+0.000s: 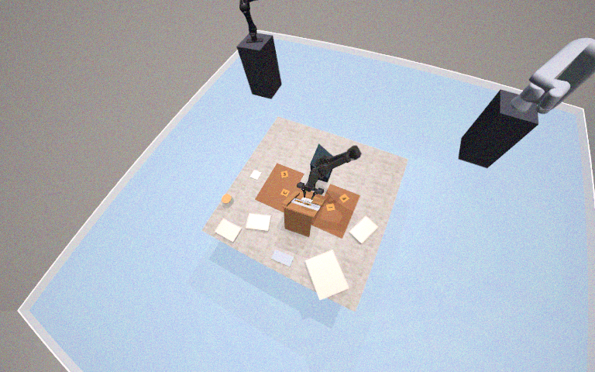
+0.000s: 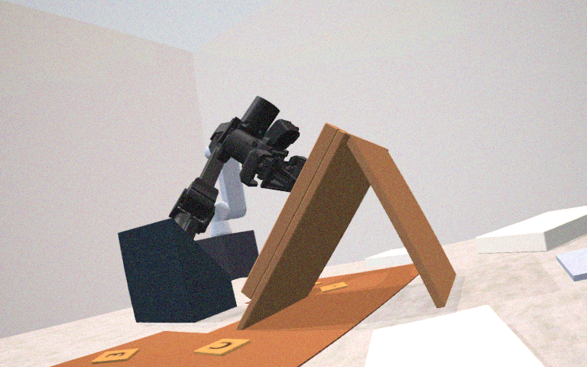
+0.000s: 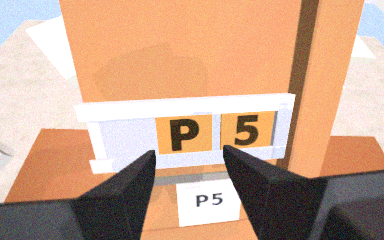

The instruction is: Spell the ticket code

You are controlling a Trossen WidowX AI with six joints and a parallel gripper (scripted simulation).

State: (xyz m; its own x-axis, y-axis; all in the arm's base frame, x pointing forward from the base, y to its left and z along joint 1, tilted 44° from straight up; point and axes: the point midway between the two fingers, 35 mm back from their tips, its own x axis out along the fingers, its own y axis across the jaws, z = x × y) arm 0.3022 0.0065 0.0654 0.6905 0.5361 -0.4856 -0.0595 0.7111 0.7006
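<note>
My gripper tip is now 3 cm short of the orange tile marked p and 3 cm above it. The rest, counted from my gripper tip: white ticket (10 cm below, 3 cm to the right, 3 cm behind); orange tile marked 5 (6 cm to the right, 3 cm below, 3 cm ahead); brown mat (20 cm below, 12 cm behind, 6 cm to the right).
</note>
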